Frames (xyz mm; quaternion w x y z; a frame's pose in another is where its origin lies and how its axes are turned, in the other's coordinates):
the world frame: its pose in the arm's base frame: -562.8 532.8 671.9 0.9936 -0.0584 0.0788 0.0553
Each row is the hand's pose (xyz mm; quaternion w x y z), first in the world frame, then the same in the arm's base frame.
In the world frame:
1: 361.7 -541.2 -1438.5 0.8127 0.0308 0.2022 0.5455
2: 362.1 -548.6 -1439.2 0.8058 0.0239 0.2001 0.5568
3: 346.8 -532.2 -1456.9 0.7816 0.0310 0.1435 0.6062
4: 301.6 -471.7 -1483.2 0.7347 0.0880 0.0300 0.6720
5: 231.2 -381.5 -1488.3 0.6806 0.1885 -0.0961 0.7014
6: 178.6 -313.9 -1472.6 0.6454 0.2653 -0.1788 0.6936
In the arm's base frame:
1: -359.3 -144.5 -739.8 0.7633 0.0149 0.2985 0.5728
2: -358.2 -151.8 -739.8 0.7555 0.0095 0.2962 0.5843
3: -377.8 -139.4 -756.4 0.7336 0.0250 0.2413 0.6348
4: -433.3 -87.5 -781.3 0.6956 0.0958 0.1318 0.6997
5: -513.9 -6.2 -784.5 0.6561 0.2081 0.0095 0.7254
6: -571.2 57.2 -767.8 0.6325 0.2905 -0.0716 0.7144

